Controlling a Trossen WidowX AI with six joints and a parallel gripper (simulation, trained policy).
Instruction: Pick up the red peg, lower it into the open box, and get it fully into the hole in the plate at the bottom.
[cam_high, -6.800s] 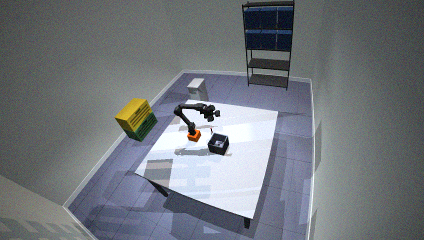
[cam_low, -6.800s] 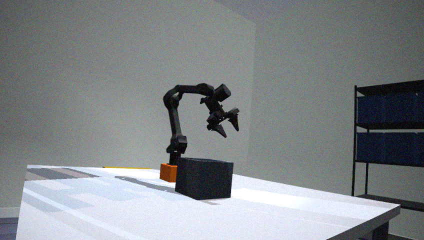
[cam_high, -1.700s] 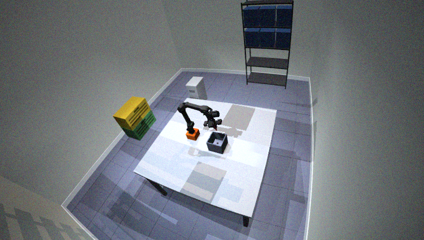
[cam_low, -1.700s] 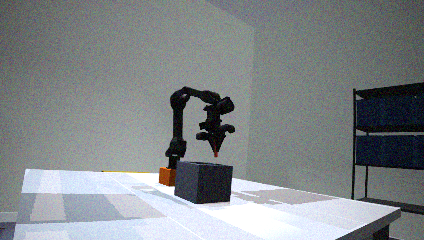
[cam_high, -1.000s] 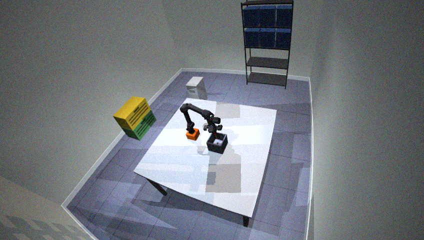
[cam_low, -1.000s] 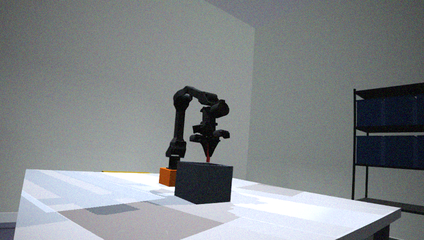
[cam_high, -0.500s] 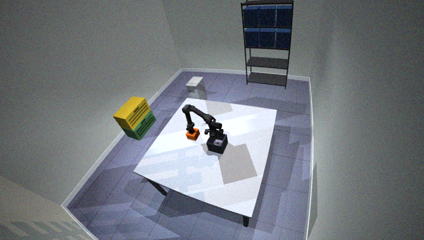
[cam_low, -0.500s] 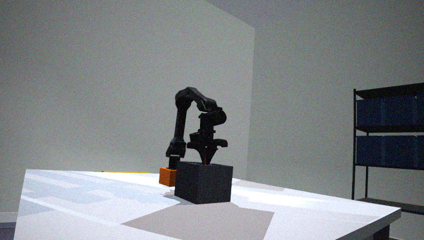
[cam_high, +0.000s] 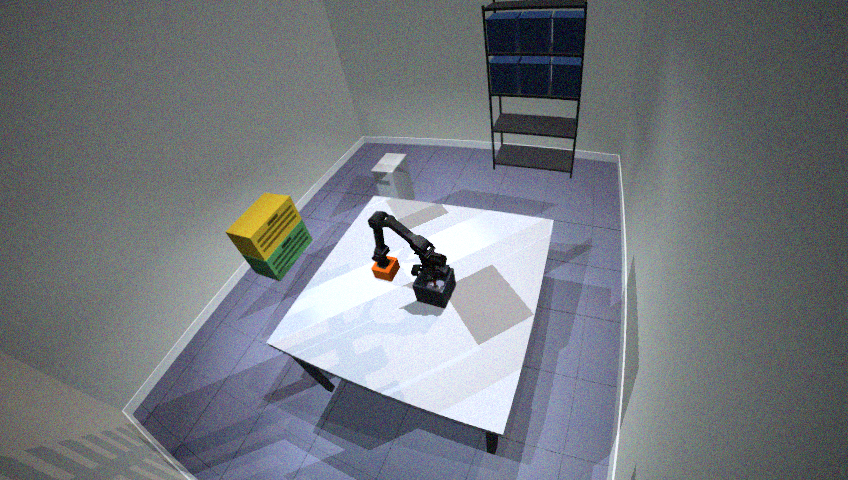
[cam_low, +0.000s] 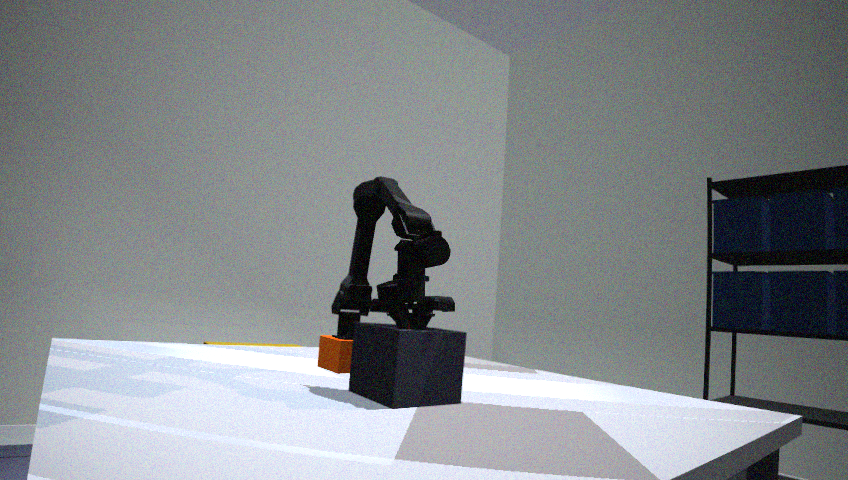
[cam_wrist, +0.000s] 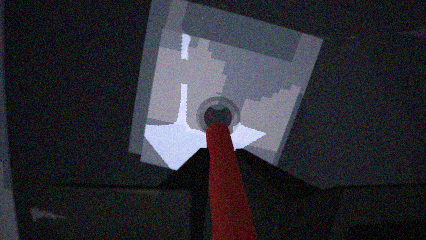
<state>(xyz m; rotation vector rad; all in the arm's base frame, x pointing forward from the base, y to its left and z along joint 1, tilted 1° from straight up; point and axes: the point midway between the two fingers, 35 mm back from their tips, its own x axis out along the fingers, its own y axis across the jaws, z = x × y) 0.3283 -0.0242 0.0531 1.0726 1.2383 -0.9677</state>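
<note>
Right now the red peg is 2 cm above my gripper tip.
</note>
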